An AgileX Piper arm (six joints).
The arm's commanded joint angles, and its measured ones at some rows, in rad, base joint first. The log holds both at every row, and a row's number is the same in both.
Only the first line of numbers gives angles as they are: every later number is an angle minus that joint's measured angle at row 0.
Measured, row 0:
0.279, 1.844, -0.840, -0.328, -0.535, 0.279
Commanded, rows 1 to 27:
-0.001, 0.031, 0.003, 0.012, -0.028, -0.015
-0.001, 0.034, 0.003, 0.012, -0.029, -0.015
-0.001, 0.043, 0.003, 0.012, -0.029, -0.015
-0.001, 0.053, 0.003, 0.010, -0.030, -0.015
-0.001, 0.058, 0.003, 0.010, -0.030, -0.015
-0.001, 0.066, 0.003, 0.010, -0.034, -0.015
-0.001, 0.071, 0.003, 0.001, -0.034, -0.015
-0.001, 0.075, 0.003, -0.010, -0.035, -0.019
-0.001, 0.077, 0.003, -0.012, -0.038, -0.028
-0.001, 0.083, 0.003, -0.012, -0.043, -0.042
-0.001, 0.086, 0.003, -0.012, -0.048, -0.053
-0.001, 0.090, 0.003, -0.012, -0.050, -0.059
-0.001, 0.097, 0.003, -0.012, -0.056, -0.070
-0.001, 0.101, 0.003, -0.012, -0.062, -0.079
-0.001, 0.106, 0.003, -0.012, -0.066, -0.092
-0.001, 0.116, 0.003, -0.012, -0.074, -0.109
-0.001, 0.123, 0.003, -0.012, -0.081, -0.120
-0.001, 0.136, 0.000, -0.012, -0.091, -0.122
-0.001, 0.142, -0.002, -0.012, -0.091, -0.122
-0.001, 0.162, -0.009, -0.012, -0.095, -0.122
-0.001, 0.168, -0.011, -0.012, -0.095, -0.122
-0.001, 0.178, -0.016, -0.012, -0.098, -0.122
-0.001, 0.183, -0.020, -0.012, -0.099, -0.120
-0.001, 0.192, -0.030, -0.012, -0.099, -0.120
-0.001, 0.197, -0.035, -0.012, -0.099, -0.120
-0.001, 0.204, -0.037, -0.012, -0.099, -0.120
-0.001, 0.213, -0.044, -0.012, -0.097, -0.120
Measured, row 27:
0.000, 0.196, -0.026, -0.010, -0.072, -0.109
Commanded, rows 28 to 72:
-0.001, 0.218, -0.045, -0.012, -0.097, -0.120
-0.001, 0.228, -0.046, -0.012, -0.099, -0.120
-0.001, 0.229, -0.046, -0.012, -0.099, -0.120
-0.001, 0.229, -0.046, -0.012, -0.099, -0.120
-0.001, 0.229, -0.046, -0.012, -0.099, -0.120
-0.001, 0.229, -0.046, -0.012, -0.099, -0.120
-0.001, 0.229, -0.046, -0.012, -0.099, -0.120
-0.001, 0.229, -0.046, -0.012, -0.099, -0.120
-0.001, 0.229, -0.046, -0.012, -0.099, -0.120
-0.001, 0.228, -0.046, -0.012, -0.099, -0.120
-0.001, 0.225, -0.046, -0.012, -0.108, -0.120
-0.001, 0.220, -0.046, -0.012, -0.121, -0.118
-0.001, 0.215, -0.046, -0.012, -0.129, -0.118
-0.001, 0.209, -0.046, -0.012, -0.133, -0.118
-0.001, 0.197, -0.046, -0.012, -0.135, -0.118
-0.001, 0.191, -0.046, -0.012, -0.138, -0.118
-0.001, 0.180, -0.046, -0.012, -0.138, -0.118
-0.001, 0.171, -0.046, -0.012, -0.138, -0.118
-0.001, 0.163, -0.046, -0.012, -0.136, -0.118
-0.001, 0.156, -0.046, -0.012, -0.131, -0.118
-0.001, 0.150, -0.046, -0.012, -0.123, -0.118
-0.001, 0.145, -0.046, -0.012, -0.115, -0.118
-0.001, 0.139, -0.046, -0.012, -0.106, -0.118
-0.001, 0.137, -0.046, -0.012, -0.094, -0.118
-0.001, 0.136, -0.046, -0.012, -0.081, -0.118
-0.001, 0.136, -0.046, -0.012, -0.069, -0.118
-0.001, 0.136, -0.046, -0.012, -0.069, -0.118
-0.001, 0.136, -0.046, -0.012, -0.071, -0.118
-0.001, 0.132, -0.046, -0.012, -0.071, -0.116
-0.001, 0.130, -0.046, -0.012, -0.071, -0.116
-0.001, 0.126, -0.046, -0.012, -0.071, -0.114
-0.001, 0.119, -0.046, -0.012, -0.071, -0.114
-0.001, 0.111, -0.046, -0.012, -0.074, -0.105
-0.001, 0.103, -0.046, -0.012, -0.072, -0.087
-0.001, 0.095, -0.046, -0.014, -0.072, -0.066
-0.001, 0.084, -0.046, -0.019, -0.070, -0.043
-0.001, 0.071, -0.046, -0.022, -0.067, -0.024
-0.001, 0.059, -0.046, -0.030, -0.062, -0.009
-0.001, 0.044, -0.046, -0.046, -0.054, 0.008
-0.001, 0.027, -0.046, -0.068, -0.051, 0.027
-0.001, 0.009, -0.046, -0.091, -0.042, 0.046
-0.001, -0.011, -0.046, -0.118, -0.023, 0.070
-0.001, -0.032, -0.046, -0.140, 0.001, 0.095
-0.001, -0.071, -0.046, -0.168, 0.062, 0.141
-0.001, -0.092, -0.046, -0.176, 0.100, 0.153
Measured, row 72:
0.000, -0.016, -0.046, -0.114, -0.004, 0.073
